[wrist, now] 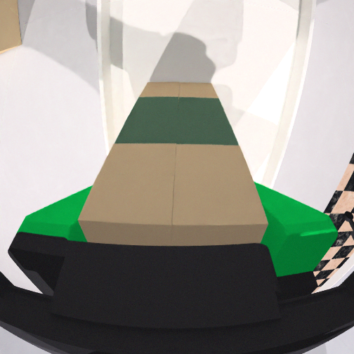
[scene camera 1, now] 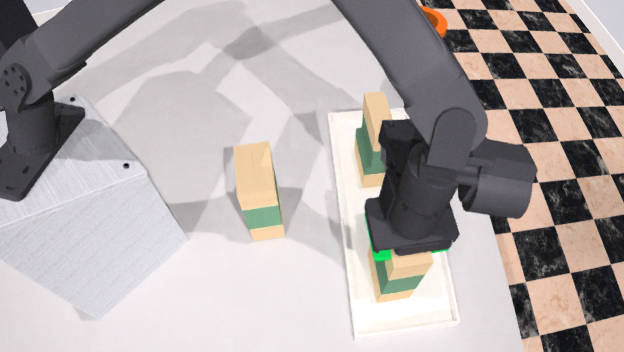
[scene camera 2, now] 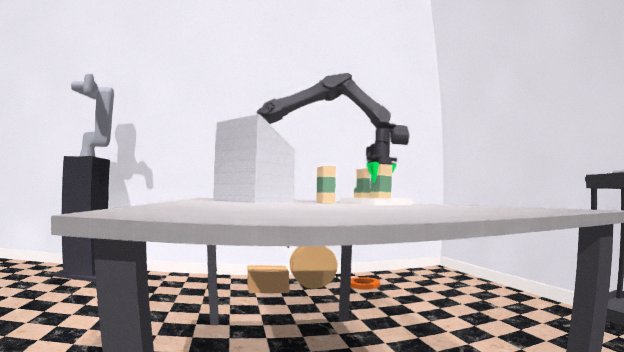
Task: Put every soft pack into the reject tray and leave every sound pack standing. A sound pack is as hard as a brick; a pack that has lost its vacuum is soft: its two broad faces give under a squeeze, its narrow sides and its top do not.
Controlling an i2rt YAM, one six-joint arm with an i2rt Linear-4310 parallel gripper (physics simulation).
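Pixels of known places: gripper, fingertip midpoint: (scene camera 1: 396,254) (scene camera 2: 380,183); arm's base, origin of the base link: (scene camera 1: 34,147) (scene camera 2: 255,135).
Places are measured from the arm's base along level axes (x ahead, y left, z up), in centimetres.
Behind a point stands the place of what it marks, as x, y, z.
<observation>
A tan pack with a green band (scene camera 1: 400,284) {47.3, -8.1, -16.8} (scene camera 2: 382,186) {46.4, -8.3, -18.2} (wrist: 175,120) stands upright in the white reject tray (scene camera 1: 400,319) {48.5, -10.9, -24.4} (scene camera 2: 400,202) {52.0, -12.6, -23.9} (wrist: 295,60). My gripper (scene camera 1: 411,252) {46.8, -3.7, -17.1} (scene camera 2: 384,170) (wrist: 176,174) is shut on its upper part, with green fingers against two opposite sides. A second pack (scene camera 1: 376,117) {43.8, 14.2, -10.3} (scene camera 2: 362,182) {43.3, 12.1, -16.1} stands farther back in the tray, partly hidden by the arm; its green lower part juts out to one side. A third pack (scene camera 1: 257,175) {28.2, 3.9, -10.7} (scene camera 2: 326,184) {27.2, 1.0, -17.6} stands upright on the table outside the tray; its edge shows in the wrist view (wrist: 9,25).
The large grey block (scene camera 1: 95,250) {7.7, -8.9, -10.4} (scene camera 2: 255,162) {1.9, -15.1, -11.4} under the arm's base stands left of the third pack. The table edge lies just right of the tray. An orange ring (scene camera 1: 441,24) (scene camera 2: 365,283), a tan box (scene camera 2: 268,279) and a tan disc (scene camera 2: 314,266) are below table height.
</observation>
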